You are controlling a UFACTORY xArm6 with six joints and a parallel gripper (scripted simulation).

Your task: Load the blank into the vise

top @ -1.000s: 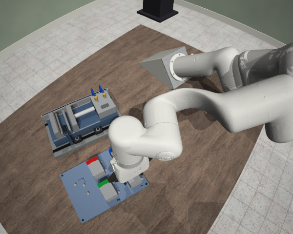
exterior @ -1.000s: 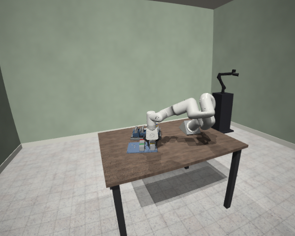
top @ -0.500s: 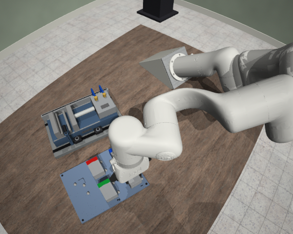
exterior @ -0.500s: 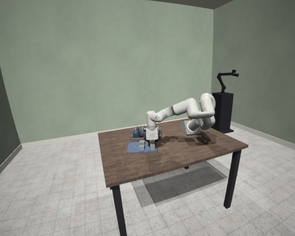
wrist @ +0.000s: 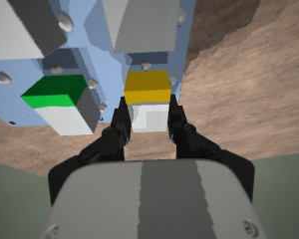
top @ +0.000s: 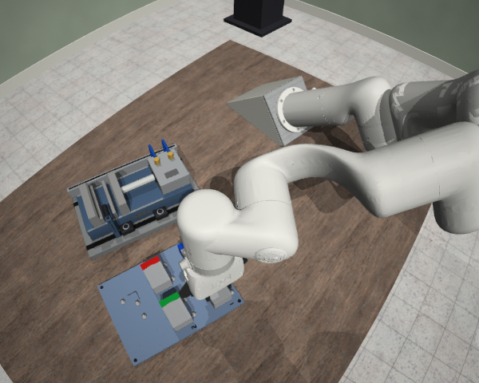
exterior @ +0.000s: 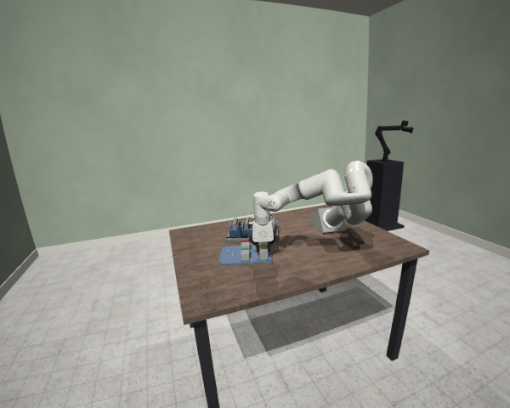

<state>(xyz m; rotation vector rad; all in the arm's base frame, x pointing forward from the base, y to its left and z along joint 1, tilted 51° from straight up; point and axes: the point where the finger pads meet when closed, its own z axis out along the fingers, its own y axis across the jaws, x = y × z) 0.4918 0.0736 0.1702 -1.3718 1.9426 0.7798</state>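
Now: the black work stop 5 cm ahead of my hand, 27 cm to the right of it and 4 cm above it. Also, from my hand: green-ended blank (9 cm ahead, 2 cm to the right, 2 cm below); blue-ended blank (2 cm behind, 9 cm to the right, 2 cm below); yellow-ended blank (2 cm below).
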